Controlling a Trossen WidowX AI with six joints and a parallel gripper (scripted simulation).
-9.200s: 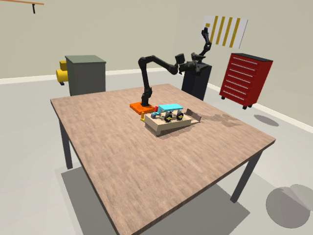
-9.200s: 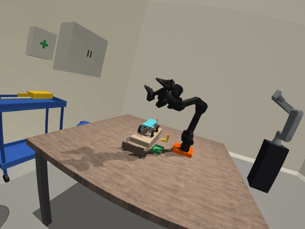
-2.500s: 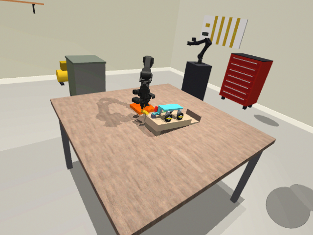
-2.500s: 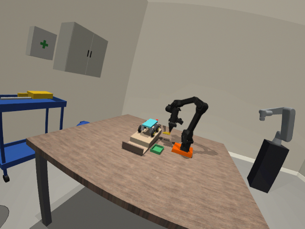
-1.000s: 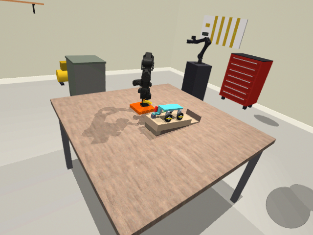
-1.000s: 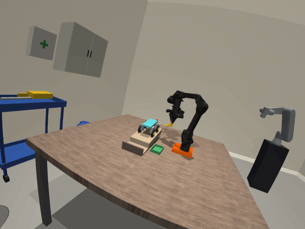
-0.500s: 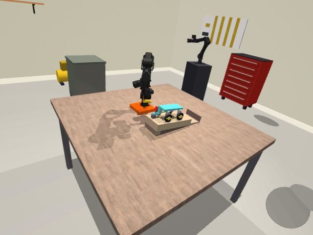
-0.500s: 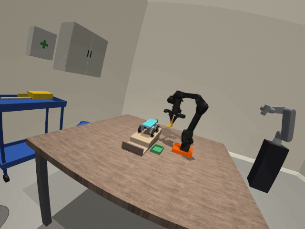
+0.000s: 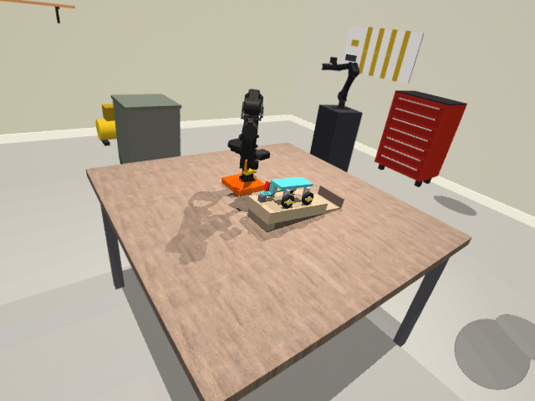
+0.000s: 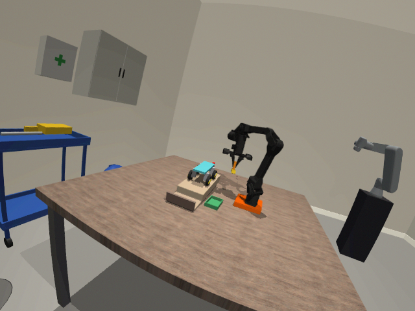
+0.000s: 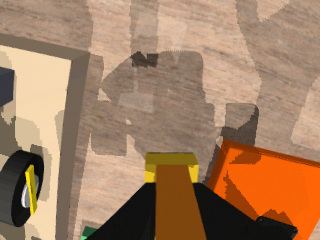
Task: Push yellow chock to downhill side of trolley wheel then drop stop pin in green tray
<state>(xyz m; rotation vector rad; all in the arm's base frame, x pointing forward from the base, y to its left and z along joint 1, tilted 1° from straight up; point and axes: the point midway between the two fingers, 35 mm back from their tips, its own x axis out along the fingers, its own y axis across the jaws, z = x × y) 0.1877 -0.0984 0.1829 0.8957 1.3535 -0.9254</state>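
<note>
Now: the yellow chock 1 cm behind my gripper tip, 2 cm to the left of it and 1 cm below it. From my gripper tip the other things lie so: red-headed stop pin 13 cm ahead, 3 cm to the left, 4 cm below; then tan ramp 13 cm ahead, 15 cm to the left, 13 cm below; then trolley 13 cm ahead, 15 cm to the left, 6 cm below.
</note>
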